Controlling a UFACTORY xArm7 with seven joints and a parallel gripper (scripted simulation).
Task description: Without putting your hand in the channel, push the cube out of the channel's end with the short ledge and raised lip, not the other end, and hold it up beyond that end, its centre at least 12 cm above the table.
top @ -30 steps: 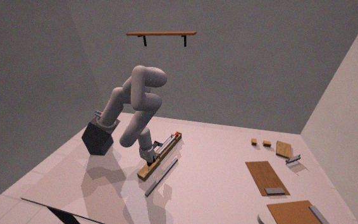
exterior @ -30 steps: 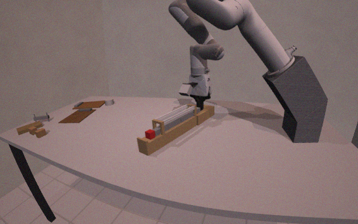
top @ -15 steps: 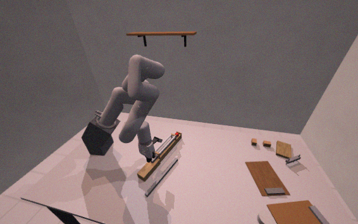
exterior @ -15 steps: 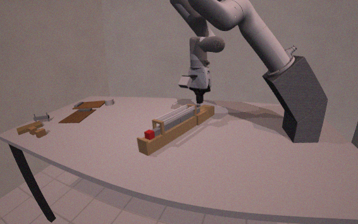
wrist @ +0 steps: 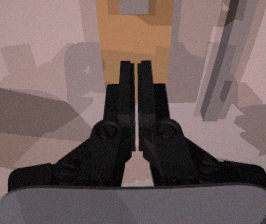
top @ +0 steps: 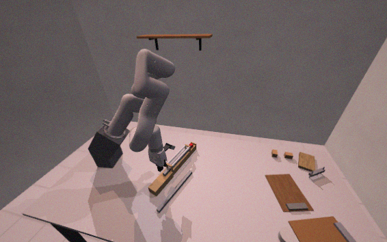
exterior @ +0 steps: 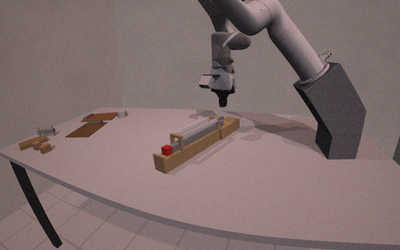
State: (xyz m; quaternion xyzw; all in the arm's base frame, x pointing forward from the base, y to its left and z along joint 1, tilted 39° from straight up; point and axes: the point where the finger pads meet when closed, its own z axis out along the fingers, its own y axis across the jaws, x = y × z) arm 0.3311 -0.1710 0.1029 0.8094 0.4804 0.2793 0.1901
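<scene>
Now: hand 160 mm short of the red cube, 280 mm to the right of it and 80 mm above it. From my hand the other things lie so: channel 90 mm ahead, 150 mm to the left, 80 mm below; then grey clamp-like piece 970 mm ahead, 80 mm to the left, 110 mm below; then long grey bar 90 mm ahead, 50 mm to the right, 130 mm below.
</scene>
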